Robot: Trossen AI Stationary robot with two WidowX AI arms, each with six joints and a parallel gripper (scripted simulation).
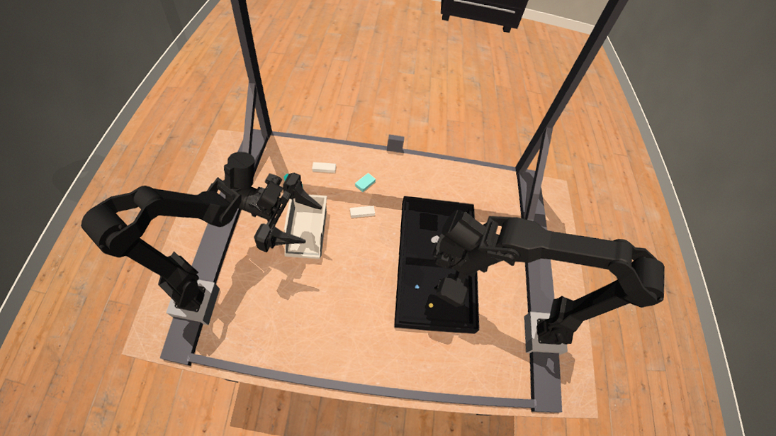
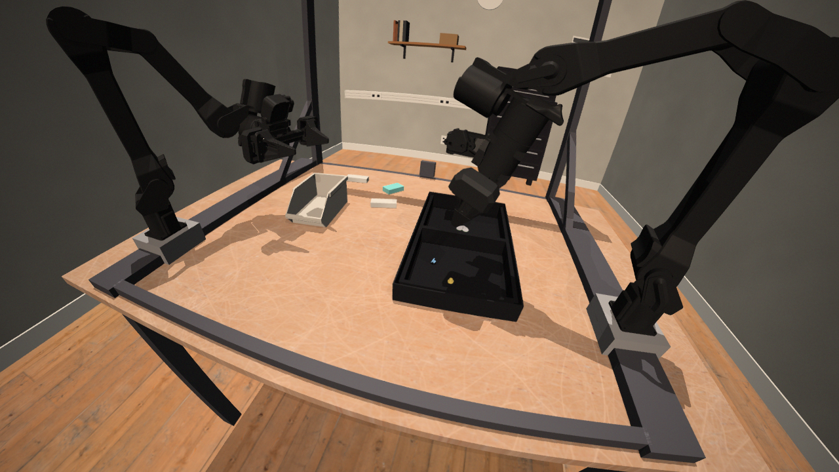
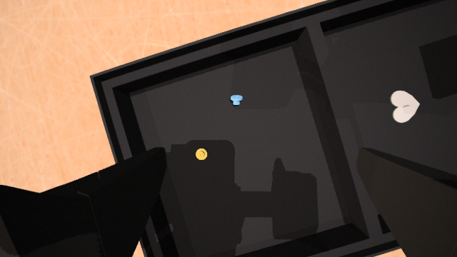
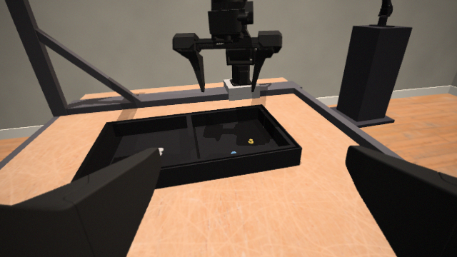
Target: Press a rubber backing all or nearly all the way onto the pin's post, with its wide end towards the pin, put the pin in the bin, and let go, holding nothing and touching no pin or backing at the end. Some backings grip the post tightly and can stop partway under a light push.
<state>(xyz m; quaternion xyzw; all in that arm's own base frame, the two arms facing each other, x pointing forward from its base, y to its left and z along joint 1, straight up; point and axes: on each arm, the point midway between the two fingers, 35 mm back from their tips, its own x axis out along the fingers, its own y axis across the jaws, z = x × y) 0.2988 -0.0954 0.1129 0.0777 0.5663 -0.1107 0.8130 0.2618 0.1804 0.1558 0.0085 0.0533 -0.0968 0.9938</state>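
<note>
My left gripper is now 150 mm above the yellow backing, 40 mm short of it and 10 mm to the left of it. Round my left hand: blue backing 140 mm below, 50 mm to the right; then black tray 130 mm below, 80 mm behind; then heart-shaped pin 150 mm behind, 140 mm below.
</note>
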